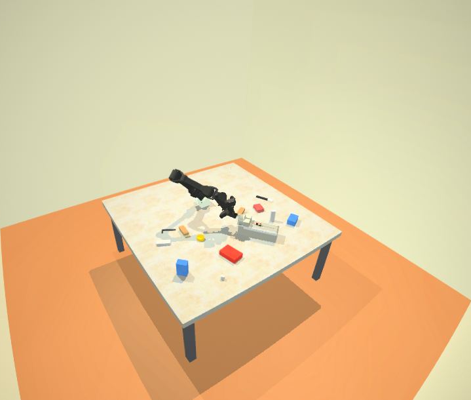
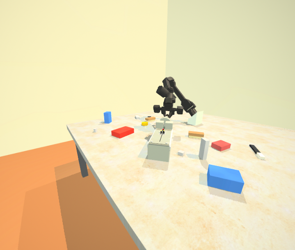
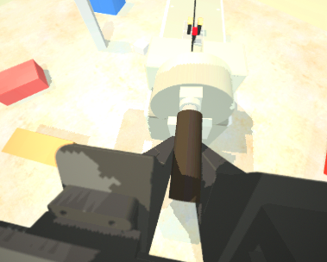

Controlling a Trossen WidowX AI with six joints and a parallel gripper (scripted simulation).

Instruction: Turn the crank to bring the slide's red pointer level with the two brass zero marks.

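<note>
Right now the crank is 10 mm above my gripper tip. The rest, counted from my gripper tip: brown crank handle 30 mm above, 10 mm to the right, 10 mm behind; then red pointer 120 mm ahead, 90 mm to the left, 10 mm below; then yellow disc 260 mm to the right, 80 mm below, 30 mm behind.
</note>
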